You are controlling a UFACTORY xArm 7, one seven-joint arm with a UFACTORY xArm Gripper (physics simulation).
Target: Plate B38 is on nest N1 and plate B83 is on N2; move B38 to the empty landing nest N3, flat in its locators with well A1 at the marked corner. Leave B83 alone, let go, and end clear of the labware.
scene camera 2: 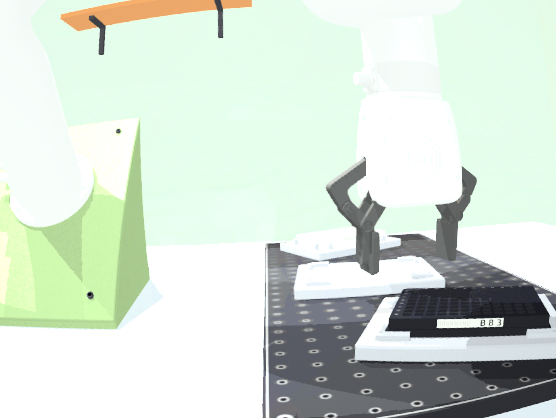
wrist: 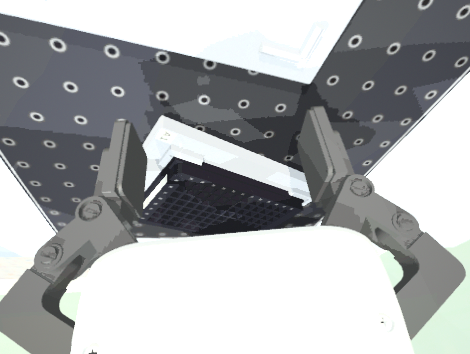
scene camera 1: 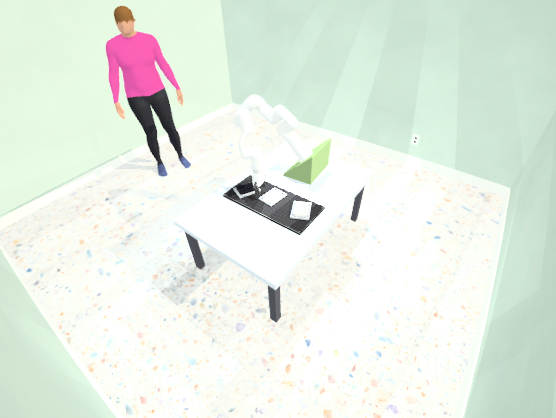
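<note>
Black plate B83 point(scene camera 1: 245, 188) point(scene camera 2: 470, 300) lies on a white nest point(scene camera 2: 415, 352) at the person's end of the mat; its label reads in scene camera 2. A black plate point(wrist: 220, 200) sits on a white nest point(wrist: 225, 150) in the wrist view, label unreadable there. The middle nest point(scene camera 1: 273, 196) point(scene camera 2: 325, 289) is bare and white. The third nest point(scene camera 1: 301, 210) point(scene camera 2: 310, 250) looks white; I cannot tell whether a pale plate is on it. No B38 label is readable. My gripper point(scene camera 1: 257, 191) point(scene camera 2: 409, 266) point(wrist: 221, 132) is open and empty, above the mat near the middle nest and B83's nest.
The black perforated mat point(scene camera 1: 270, 212) point(scene camera 2: 320, 372) lies on the white table point(scene camera 1: 225, 227). The green wedge base point(scene camera 1: 320, 162) point(scene camera 2: 132, 240) stands beside the mat. A person point(scene camera 1: 137, 65) stands beyond the table. An orange shelf point(scene camera 2: 160, 10) is on the wall.
</note>
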